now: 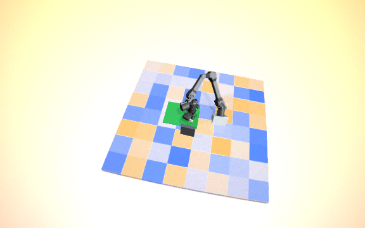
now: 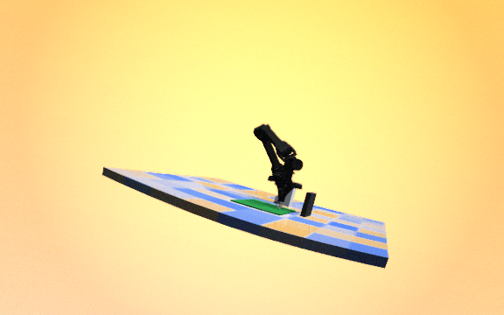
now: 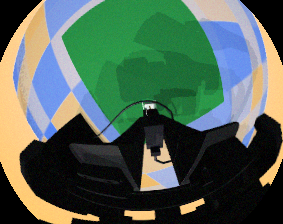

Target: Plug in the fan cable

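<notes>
The white four-pin header lies 5 cm below my gripper tip and 1 cm behind it. From my gripper tip the other things lie so: green board (8 cm ahead, 6 cm below, 4 cm to the right); then dark plug (1 cm behind, 1 cm above); then black fan (14 cm to the left, 1 cm behind, 1 cm above).
</notes>
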